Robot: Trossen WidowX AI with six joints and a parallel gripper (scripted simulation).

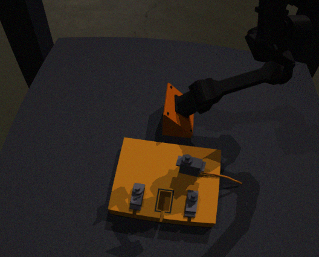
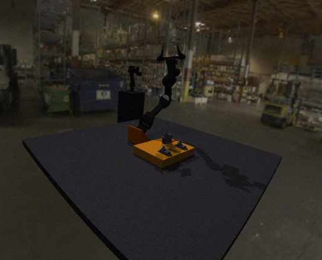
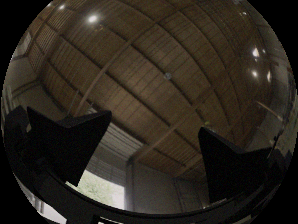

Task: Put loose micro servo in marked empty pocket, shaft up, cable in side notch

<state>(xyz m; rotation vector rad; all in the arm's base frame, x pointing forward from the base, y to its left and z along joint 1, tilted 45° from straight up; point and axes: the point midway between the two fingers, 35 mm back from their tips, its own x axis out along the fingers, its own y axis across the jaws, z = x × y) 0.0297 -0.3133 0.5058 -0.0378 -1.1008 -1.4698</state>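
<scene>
Right now the orange deck is 110 mm ahead of my gripper tip, 170 mm to the right of it and 640 mm below it.
</scene>
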